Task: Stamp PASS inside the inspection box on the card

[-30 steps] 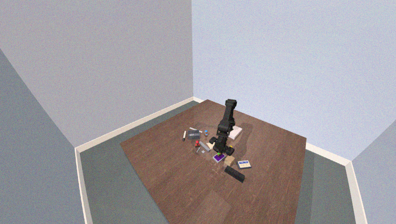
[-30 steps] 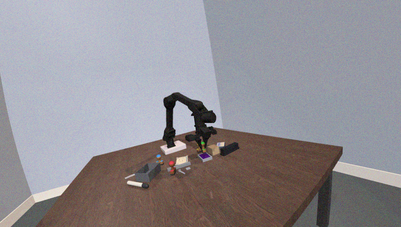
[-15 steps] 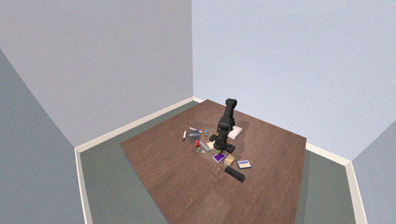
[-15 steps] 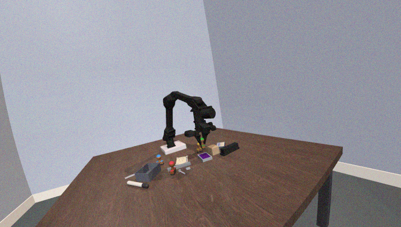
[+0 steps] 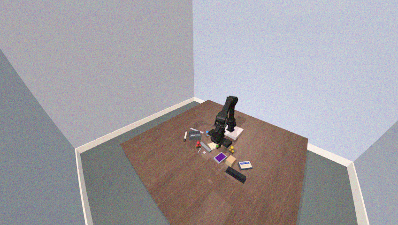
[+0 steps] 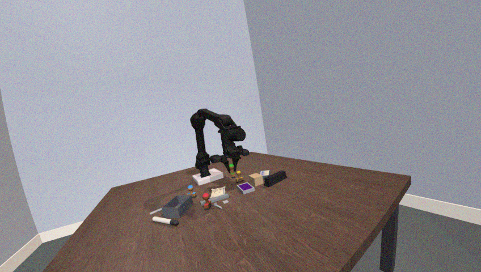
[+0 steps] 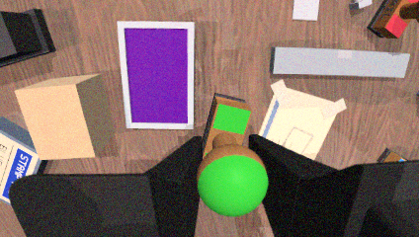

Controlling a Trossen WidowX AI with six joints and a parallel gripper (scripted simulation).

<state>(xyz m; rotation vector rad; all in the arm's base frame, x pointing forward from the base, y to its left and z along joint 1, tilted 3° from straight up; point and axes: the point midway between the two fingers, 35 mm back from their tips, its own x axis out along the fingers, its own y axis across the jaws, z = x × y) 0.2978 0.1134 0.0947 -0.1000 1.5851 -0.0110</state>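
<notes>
The beige card is 50 mm behind my gripper tip, 80 mm to the right of it and 100 mm below it. Also, from my gripper tip: green-knobbed stamp (right at my gripper tip); then ink pad (20 mm ahead, 50 mm to the left, 90 mm below); then yellow stamp (100 mm behind, 60 mm to the left, 80 mm below).
</notes>
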